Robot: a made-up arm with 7 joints. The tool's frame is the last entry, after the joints. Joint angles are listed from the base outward.
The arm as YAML. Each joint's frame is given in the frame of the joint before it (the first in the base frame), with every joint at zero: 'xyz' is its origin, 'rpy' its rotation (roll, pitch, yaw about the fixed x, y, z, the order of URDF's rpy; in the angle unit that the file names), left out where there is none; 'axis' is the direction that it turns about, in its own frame. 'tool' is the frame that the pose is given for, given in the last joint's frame.
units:
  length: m
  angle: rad
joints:
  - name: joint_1
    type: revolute
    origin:
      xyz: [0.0, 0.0, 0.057]
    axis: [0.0, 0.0, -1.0]
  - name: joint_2
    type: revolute
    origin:
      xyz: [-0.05, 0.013, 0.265]
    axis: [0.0, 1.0, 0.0]
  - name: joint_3
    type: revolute
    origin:
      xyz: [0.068, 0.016, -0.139]
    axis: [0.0, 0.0, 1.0]
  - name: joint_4
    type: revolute
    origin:
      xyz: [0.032, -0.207, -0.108]
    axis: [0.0, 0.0, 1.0]
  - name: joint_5
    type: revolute
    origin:
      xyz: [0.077, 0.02, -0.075]
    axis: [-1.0, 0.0, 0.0]
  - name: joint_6
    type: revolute
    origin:
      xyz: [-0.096, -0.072, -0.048]
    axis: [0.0, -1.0, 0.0]
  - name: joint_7
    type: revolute
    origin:
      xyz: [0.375, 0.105, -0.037]
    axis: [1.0, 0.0, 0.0]
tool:
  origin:
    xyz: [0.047, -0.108, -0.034]
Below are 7 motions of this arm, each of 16 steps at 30 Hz.
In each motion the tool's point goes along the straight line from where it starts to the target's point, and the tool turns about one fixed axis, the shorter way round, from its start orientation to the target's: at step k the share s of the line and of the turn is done. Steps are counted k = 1, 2, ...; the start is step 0. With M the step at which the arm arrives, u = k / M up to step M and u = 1 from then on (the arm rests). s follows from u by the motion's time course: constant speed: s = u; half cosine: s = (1 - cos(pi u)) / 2; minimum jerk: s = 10 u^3 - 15 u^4 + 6 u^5.
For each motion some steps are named. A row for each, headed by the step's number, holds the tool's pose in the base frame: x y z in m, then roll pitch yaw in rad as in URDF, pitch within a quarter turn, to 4 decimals.
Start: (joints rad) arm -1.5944 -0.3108 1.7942 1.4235 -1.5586 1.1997 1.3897
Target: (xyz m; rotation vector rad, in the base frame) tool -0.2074 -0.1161 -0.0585 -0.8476 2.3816 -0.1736
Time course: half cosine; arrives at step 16
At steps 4, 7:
4: -0.3334 -0.0205 0.0378 2.7821 0.1931 -2.6633
7: -0.2956 -0.0492 0.0089 2.9788 0.3102 -2.6033

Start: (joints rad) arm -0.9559 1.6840 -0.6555 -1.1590 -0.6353 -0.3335 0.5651
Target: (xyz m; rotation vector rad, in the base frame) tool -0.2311 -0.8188 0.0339 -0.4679 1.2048 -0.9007
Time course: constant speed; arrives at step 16
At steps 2, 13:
2: 0.0222 -0.8253 0.3026 -0.5033 0.0362 -0.9172
13: -0.1768 -0.8202 0.0915 -0.9697 0.5395 -1.2985

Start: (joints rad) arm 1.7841 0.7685 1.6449 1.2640 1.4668 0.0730 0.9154
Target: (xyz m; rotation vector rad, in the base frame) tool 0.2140 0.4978 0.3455 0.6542 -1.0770 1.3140
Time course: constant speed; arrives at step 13
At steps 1, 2, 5, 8, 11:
1: 0.3624 0.2948 0.1651 -0.3885 -0.7902 1.1747
2: 0.3501 0.3118 0.1801 -0.3807 -0.8169 1.2151
5: 0.3130 0.3625 0.2252 -0.3660 -0.8980 1.3424
8: 0.2758 0.4132 0.2703 -0.3682 -0.9797 1.4826
11: 0.2387 0.4640 0.3154 -0.3940 -1.0603 1.6430

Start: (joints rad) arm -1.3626 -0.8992 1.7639 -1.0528 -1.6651 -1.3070 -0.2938
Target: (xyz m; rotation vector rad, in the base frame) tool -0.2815 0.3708 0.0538 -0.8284 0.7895 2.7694
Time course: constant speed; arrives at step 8
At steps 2, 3, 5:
2: -0.4083 0.3338 0.0794 0.4994 0.3562 -3.0250
3: -0.3872 0.3399 0.0751 0.5107 0.3928 -3.0425
5: -0.3449 0.3523 0.0666 0.5318 0.4664 -3.0770

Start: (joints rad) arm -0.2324 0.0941 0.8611 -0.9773 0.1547 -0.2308 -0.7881
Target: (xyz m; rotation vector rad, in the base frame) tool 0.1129 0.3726 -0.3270 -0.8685 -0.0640 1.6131
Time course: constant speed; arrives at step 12
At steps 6, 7, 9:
6: 0.3399 0.1540 -0.2509 -0.8294 0.4785 0.7826
7: 0.3021 0.1904 -0.2636 -0.7957 0.4946 0.9071
9: 0.2264 0.2633 -0.2889 -0.7222 0.5149 1.1603

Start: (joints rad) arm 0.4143 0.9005 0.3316 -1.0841 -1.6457 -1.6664 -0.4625
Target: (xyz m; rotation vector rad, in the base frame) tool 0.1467 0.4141 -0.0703 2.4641 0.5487 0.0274
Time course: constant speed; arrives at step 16
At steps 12, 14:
12: 0.1218 0.3752 -0.1160 2.3609 0.1750 0.4858
14: 0.1343 0.3946 -0.0931 2.4461 0.1391 0.4466

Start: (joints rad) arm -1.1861 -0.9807 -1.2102 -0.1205 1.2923 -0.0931 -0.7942
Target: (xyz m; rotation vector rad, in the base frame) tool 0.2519 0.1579 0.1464 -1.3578 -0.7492 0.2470
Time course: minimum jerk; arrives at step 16
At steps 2, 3, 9, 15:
2: 0.4921 -0.0530 0.0992 -1.1192 -0.1171 -0.2656
3: 0.4842 -0.0460 0.1007 -1.1287 -0.1302 -0.2378
9: 0.3457 0.0756 0.1280 -1.3500 -0.3046 0.2751
15: 0.2524 0.1574 0.1463 -1.5428 -0.3481 0.6488

